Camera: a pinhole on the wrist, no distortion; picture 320 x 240 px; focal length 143.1 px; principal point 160.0 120.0 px. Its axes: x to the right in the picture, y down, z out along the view. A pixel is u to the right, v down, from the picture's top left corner.
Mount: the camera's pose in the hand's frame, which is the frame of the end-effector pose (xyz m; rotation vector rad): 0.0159 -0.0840 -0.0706 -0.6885 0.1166 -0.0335
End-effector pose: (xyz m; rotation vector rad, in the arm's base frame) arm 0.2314 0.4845 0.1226 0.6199 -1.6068 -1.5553
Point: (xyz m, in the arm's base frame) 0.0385 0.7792 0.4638
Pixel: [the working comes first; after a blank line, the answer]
In the camera's frame: -0.1430 0.0546 0.5808

124.8 133.4
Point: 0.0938 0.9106 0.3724
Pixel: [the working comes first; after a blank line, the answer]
In the camera's frame: -0.2951 -0.0089 0.5422

82.1 117.6
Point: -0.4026 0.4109 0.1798
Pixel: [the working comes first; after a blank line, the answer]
In the camera's frame: 0.3544 -0.3359 0.4759

266.6 19.0
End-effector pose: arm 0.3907 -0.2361 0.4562 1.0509 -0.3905 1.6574
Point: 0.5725 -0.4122 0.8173
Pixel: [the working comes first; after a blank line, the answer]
In the camera's frame: 0.1070 -0.2460 0.4298

195.6 38.1
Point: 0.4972 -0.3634 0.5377
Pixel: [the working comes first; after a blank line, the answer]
In the camera's frame: -0.0592 -0.1180 0.2244

122.2 44.8
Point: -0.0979 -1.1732 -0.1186
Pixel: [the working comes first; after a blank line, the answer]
In the camera's frame: -1.0906 0.4375 0.4857

outside the picture
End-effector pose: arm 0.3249 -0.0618 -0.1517 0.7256 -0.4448 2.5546
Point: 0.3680 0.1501 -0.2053
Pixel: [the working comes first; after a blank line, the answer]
In the camera's frame: 0.0023 -0.0557 -0.1019

behind the camera
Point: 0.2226 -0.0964 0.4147
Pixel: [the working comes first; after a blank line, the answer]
In the camera's frame: 0.3116 -0.2739 0.4664

255.6 36.0
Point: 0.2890 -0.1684 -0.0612
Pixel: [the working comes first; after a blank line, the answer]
In the camera's frame: -0.0020 0.0255 0.2471

158.8 134.8
